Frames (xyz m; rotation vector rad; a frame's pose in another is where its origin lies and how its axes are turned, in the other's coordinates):
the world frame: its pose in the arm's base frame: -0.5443 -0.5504 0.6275 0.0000 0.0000 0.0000
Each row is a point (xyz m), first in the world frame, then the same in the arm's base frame.
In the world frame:
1: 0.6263 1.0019 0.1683
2: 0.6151 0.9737 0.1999
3: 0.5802 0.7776 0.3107
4: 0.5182 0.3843 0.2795
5: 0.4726 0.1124 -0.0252
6: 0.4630 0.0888 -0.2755
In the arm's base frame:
1: 0.0820 0.4515 0.7958
2: 0.0708 0.4233 0.8274
3: 0.0359 0.2272 0.9382
4: -0.0261 -0.1661 0.9070
5: -0.0717 -0.4380 0.6023
6: -0.0813 -0.4616 0.3520

